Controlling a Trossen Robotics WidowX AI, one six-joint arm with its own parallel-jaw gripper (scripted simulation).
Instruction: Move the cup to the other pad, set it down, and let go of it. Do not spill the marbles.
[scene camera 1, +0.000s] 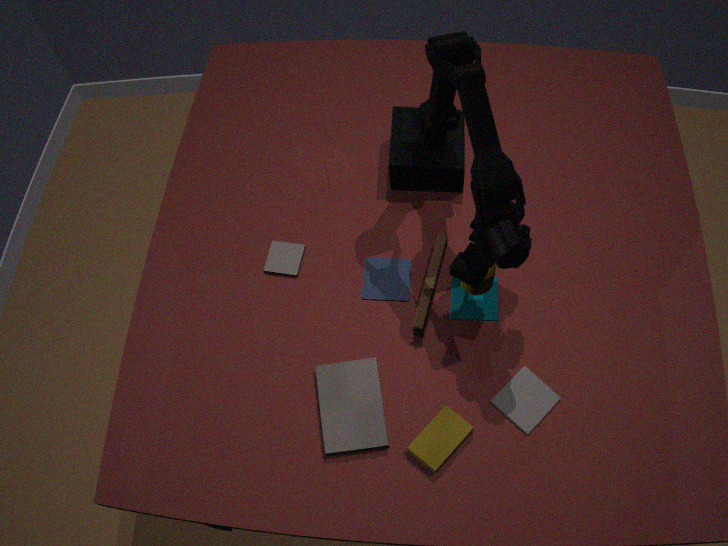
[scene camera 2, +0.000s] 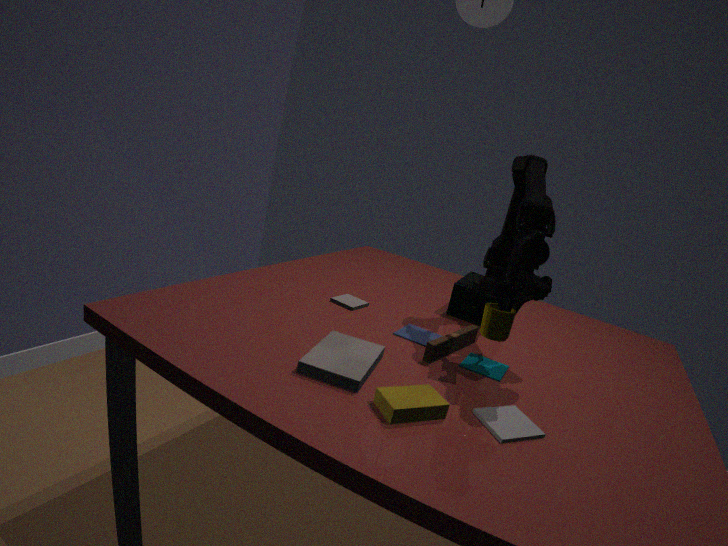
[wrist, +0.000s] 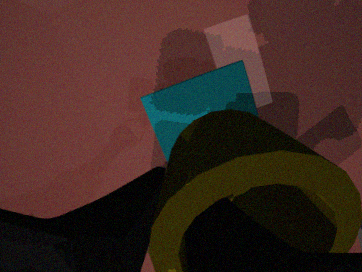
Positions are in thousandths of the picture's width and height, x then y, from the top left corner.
my gripper: scene camera 1 666, 481; scene camera 2 694, 591; wrist 485, 656
white tile: scene camera 1 722, 734; scene camera 2 698, 777; not seen in the wrist view (out of frame)
